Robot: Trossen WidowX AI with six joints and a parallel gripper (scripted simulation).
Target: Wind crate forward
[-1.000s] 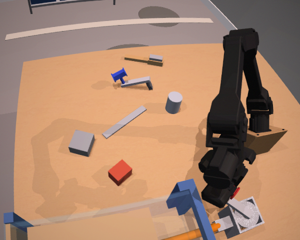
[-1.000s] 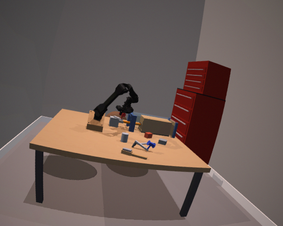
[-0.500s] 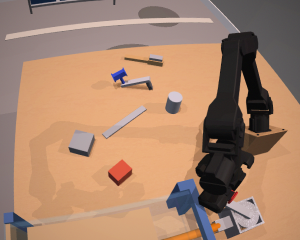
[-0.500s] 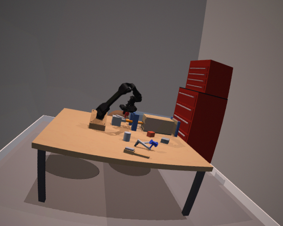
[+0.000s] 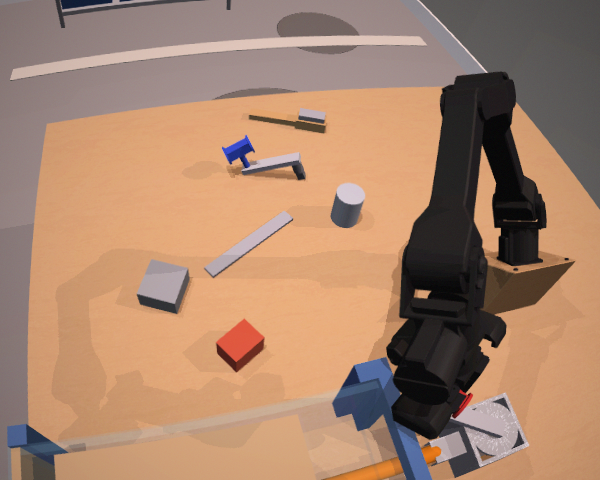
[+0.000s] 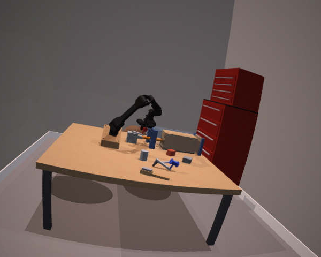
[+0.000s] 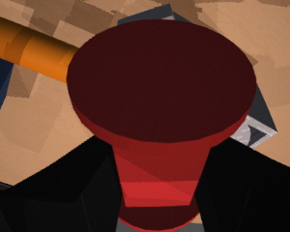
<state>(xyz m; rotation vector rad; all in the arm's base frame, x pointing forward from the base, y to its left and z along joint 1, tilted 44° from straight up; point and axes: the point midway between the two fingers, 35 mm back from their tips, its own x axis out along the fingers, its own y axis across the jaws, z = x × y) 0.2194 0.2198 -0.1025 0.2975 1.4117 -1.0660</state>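
Right now my gripper tip is 3 cm above the red-gripped winch handle, 2 cm past it and 1 cm to the right of it. Round my gripper tip: blue steel frame: 8 cm ahead, 6 cm to the left, 3 cm below; red knob: 1 cm to the right, 1 cm ahead; grey winch: 10 cm below, 9 cm behind, 2 cm to the left.
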